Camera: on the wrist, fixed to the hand. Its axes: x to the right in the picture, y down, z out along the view.
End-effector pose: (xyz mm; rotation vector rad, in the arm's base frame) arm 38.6 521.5 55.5 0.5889 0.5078 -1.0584
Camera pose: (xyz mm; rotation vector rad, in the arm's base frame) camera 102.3 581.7 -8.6 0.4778 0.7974 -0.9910
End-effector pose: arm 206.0 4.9 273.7 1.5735 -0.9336 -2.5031
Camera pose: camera 241.4 -96.9 260.6 1.7407 -0.5723 -2.3495
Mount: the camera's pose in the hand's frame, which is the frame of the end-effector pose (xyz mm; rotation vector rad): 27.9 67.0 -80.8 -0.2232 0.1840 -0.0582
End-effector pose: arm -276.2 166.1 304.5 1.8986 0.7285 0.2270
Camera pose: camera -266.0 226.0 394.5 1.6566 0.8441 0.4328
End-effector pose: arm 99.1 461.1 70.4 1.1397 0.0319 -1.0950
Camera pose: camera 200.0 500.9 64.8 1.0392 0.3256 -1.0073
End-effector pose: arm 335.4 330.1 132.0 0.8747 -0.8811 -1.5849
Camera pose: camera 431.9 284.3 151.8 0.8759 -0.5417 -1.5889
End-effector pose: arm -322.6 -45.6 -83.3 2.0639 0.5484 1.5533
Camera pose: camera -391.4 -70.8 -3.1 1.7371 0.4722 1.6977
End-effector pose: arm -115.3 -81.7 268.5 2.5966 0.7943 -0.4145
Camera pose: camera -40.8 -83.6 347.5 2.4305 0.9226 -0.0960
